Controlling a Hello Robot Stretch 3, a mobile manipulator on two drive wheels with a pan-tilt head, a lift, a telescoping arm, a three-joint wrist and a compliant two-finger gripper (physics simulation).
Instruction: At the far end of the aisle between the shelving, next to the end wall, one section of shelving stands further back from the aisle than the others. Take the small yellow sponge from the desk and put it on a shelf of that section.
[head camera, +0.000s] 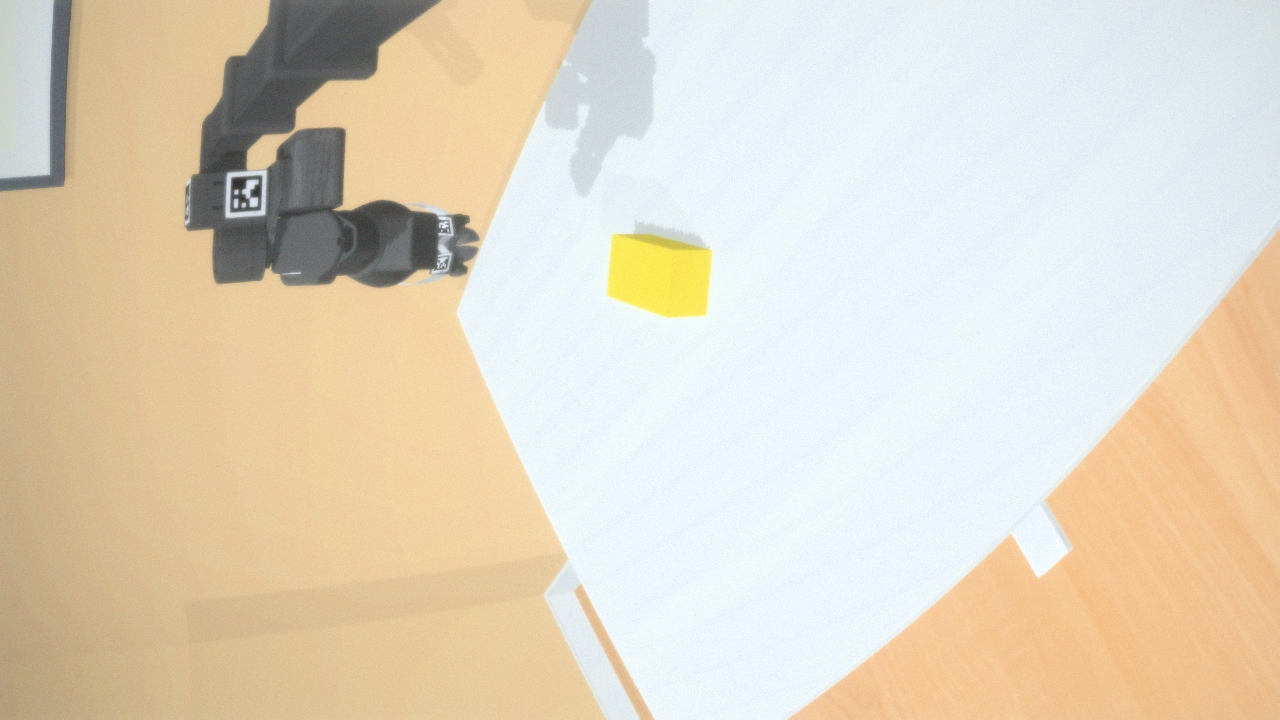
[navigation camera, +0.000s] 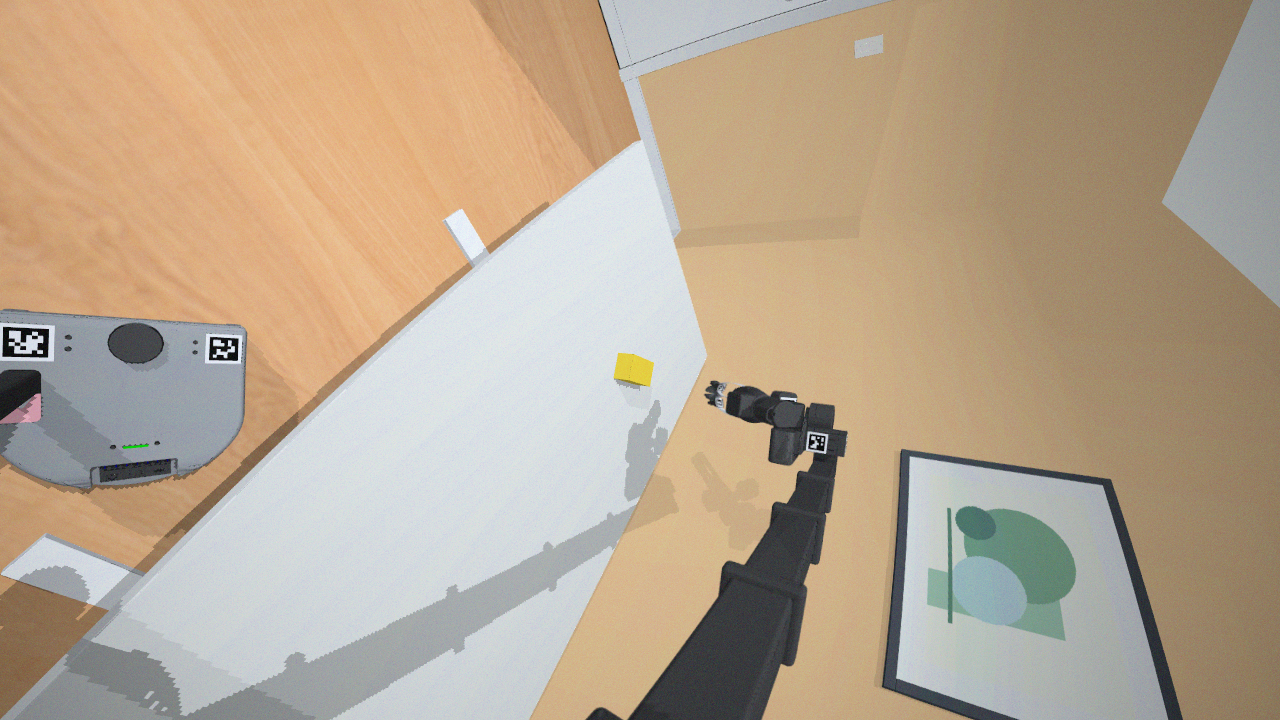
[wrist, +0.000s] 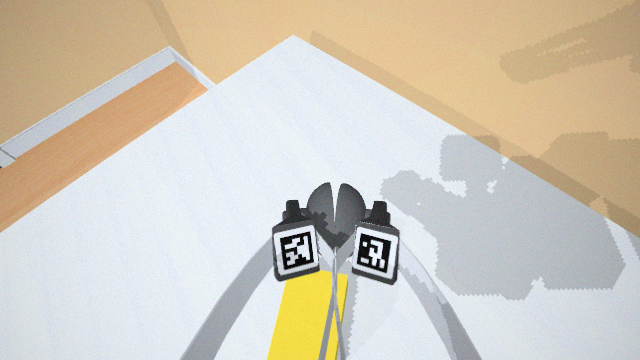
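Where they show: gripper, fingertip midpoint: (head camera: 464, 244) (navigation camera: 709, 392); robot's base at its link origin: (navigation camera: 137, 341).
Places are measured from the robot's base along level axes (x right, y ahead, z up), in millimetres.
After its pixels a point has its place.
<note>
The small yellow sponge (head camera: 657, 275) {x 772, y 14, z 765 mm} (navigation camera: 633, 368) {x 762, y 19, z 765 mm} (wrist: 300, 315) lies on the white desk (head camera: 850, 358) {x 571, y 80, z 720 mm} (navigation camera: 447, 429) {x 329, y -79, z 720 mm} (wrist: 150, 225), near its far corner. My gripper (head camera: 465, 243) {x 842, y -21, z 928 mm} (navigation camera: 713, 394) {x 842, y -21, z 928 mm} (wrist: 337, 208) {x 842, y -21, z 928 mm} is shut, with its two fingertips almost touching and no sponge between them. It is raised above the desk. In the wrist view the sponge shows below and behind the fingertips, partly covered by the finger strips and cut off by the bottom edge. The set-back shelving section does not show in these views.
The tan wall (head camera: 313, 429) {x 1614, y 257, z 892 mm} (navigation camera: 778, 313) {x 1619, y 261, z 904 mm} runs along the desk's far edges. A framed picture (navigation camera: 1011, 573) {x 977, y -328, z 1576 mm} hangs on it. My long arm (navigation camera: 742, 626) {x 207, y -83, z 1203 mm} reaches past the desk. My base (navigation camera: 179, 394) {x 62, y -94, z 160 mm} stands on the wooden floor (navigation camera: 295, 179) {x 262, y 435, z 0 mm} at the desk's near side. White furniture (navigation camera: 698, 26) {x 1522, y 1642, z 490 mm} stands at the top.
</note>
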